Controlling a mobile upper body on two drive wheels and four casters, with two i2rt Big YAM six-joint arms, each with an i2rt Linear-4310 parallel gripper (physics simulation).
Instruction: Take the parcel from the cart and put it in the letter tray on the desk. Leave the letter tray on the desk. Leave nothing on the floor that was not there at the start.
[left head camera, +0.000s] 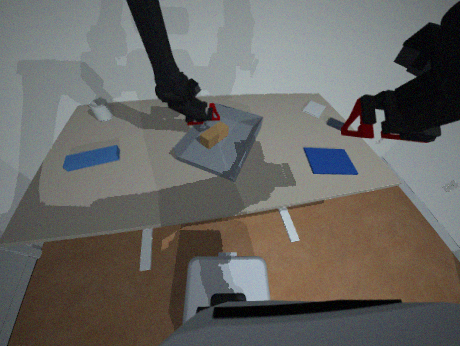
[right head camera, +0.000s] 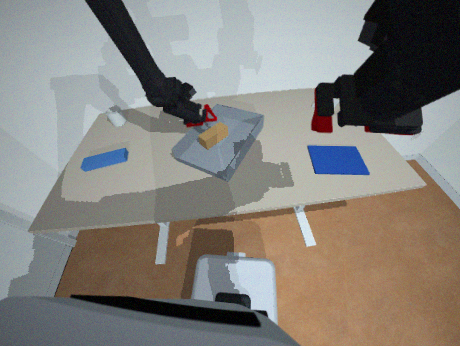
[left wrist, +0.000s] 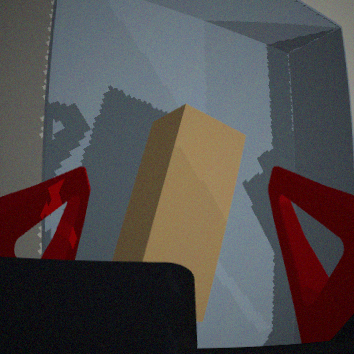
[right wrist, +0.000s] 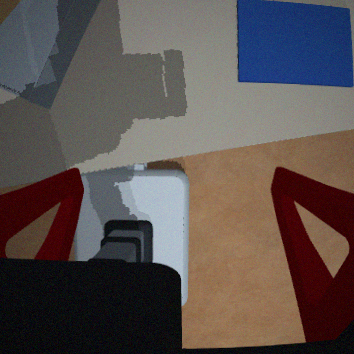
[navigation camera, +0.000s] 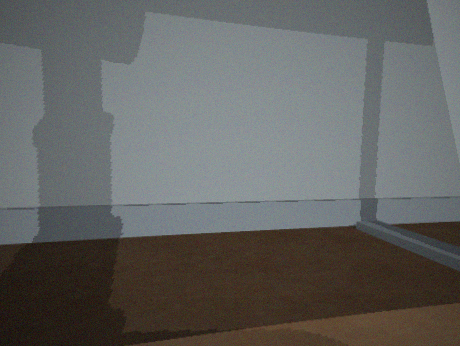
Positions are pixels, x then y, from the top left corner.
My right gripper (left head camera: 362, 133): 0.43 m from the lens. A grey letter tray (left head camera: 225, 159): 0.70 m from the lens. A desk (left head camera: 148, 187) is 0.67 m from the lens.
